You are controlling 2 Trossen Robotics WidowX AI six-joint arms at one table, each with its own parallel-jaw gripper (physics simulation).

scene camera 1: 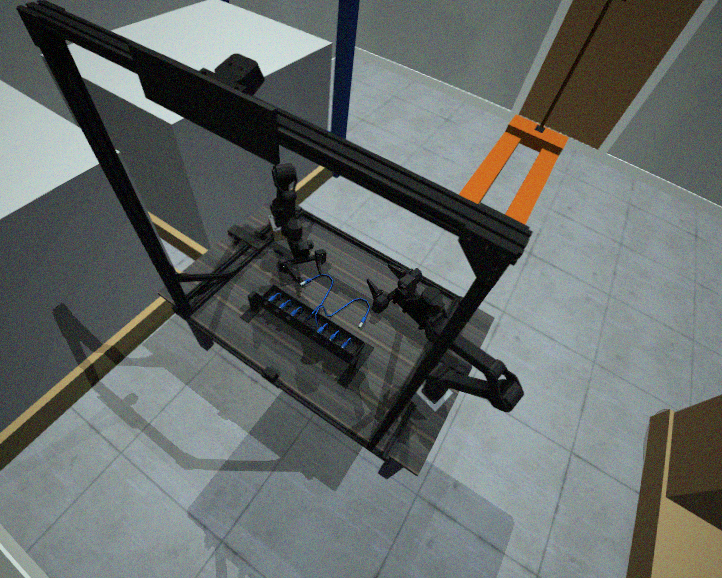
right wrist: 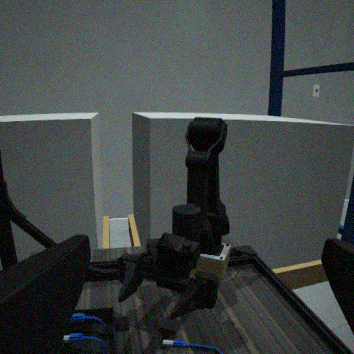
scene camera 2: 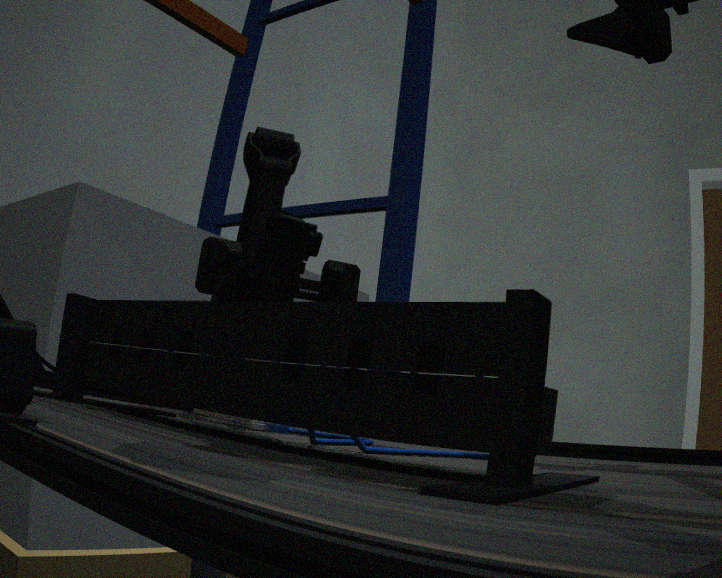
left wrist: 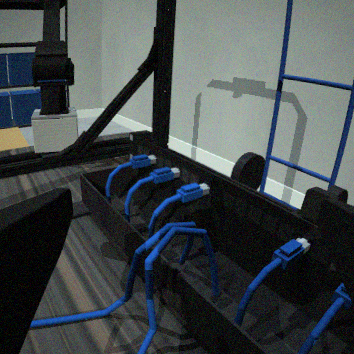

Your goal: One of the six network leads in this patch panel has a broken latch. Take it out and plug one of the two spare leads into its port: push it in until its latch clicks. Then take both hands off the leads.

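Places are measured from the left arm's base along level axes (x ahead, y left, z up), in millimetres.
Pixels of known places: left gripper, fingertip midpoint: [scene camera 1: 309, 277] [right wrist: 143, 308] [scene camera 2: 296, 267] [left wrist: 200, 206]; right gripper, fingertip midpoint: [scene camera 1: 377, 271] [right wrist: 209, 250] [scene camera 2: 542, 11]; left arm's base, origin of the base link: [scene camera 1: 281, 221] [right wrist: 210, 248]; right arm's base, origin of the base link: [scene camera 1: 433, 391] [left wrist: 54, 111].
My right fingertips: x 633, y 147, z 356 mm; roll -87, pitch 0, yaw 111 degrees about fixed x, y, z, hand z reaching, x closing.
Ahead of a thing's pixels: the offset from my right fingertips to its top centre. "spot": to the spot under its first point. Level surfaces: height alone.
The black patch panel @[dy -201, dx -82, dz -316 mm] [scene camera 1: 361, 350] [scene camera 2: 301, 337] [left wrist: 250, 225] holds a row of blue leads, including one lead @[spot: dy -165, dx -39, dz -334 mm] [left wrist: 191, 192] with a clear plug end. A broken latch cannot be made out. One spare lead @[spot: dy -143, dx -312, dz -414 mm] [scene camera 1: 303, 282] [right wrist: 169, 343] ends on the table near my left gripper; the other spare lead [scene camera 1: 361, 324] ends nearer my right gripper. Their cables cross beside the panel's middle. My left gripper [scene camera 1: 308, 274] [right wrist: 143, 308] is open, low above the table by the first spare plug, holding nothing. My right gripper [scene camera 1: 372, 294] is open and empty, raised beyond the second spare plug.
A black frame [scene camera 1: 391, 180] spans the table @[dz -425 mm] [scene camera 1: 385, 385]. In the left wrist view, looped spare cables @[spot: dy -128, dx -147, dz -354 mm] [left wrist: 149, 280] rise over the panel's near wall. A blue hand truck [left wrist: 276, 100] stands beyond the table. An orange pallet truck [scene camera 1: 529, 186] and large pale boxes [scene camera 1: 210, 36] stand on the floor.
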